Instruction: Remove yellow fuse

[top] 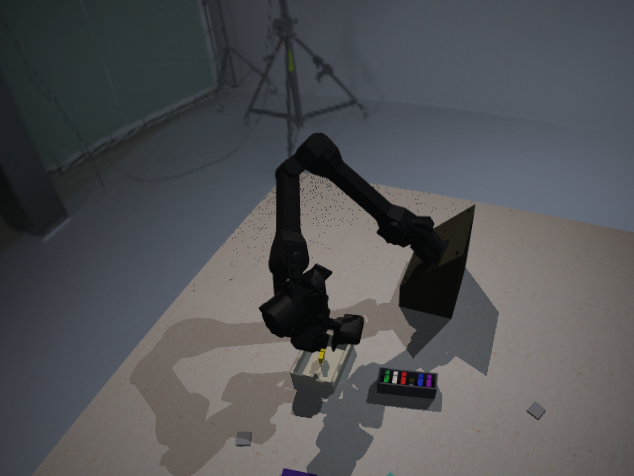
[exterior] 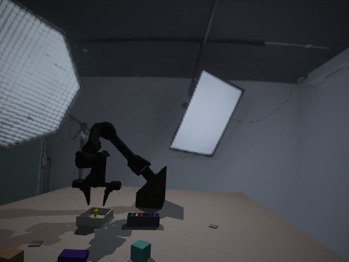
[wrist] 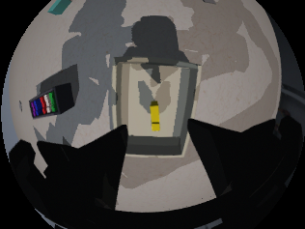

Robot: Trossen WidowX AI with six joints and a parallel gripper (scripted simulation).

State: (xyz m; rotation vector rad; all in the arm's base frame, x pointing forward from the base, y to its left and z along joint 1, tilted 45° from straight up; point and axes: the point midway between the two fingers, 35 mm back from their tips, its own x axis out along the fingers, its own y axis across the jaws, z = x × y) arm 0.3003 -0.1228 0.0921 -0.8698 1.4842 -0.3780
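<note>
Now: the yellow fuse 3 cm below my gripper tip. From my gripper tip the other things lie so: teal block (26 cm to the left, 20 cm ahead, 4 cm below); then tray (6 cm below); then purple block (27 cm ahead, 10 cm to the left, 5 cm below).
</note>
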